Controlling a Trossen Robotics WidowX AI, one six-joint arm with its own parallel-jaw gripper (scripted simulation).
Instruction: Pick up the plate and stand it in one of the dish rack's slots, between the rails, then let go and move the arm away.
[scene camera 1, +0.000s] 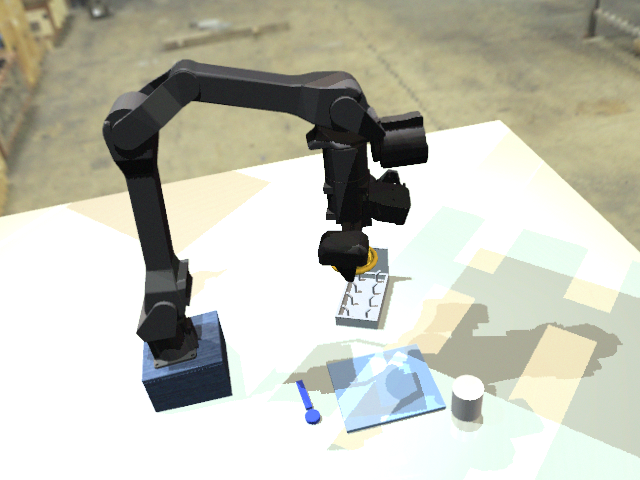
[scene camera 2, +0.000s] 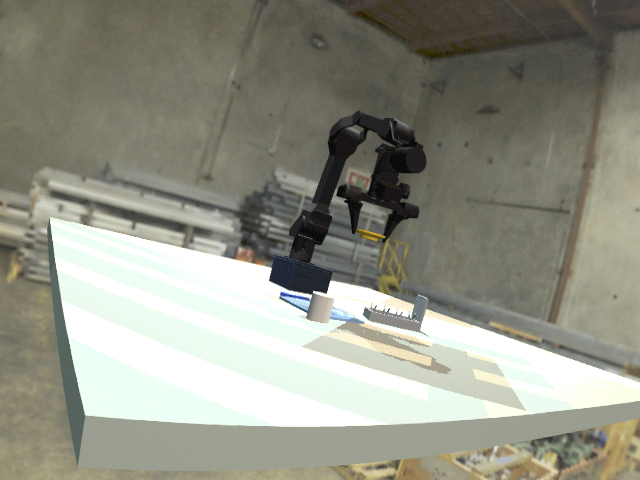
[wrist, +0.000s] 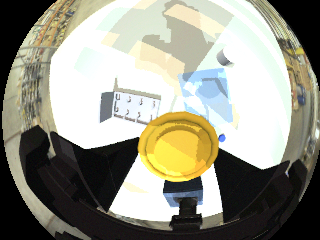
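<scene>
Grey dish rack (scene camera 1: 361, 304), also in scene camera 2 (scene camera 2: 413, 323) and in the wrist view (wrist: 136, 109). Cup (scene camera 1: 468, 391). Light blue mat (scene camera 1: 376, 389), also in the wrist view (wrist: 206, 93). My gripper (scene camera 1: 353, 264) holds a yellow plate (wrist: 177, 146). Gripper also in scene camera 2 (scene camera 2: 368, 238) and in the wrist view (wrist: 178, 147).
</scene>
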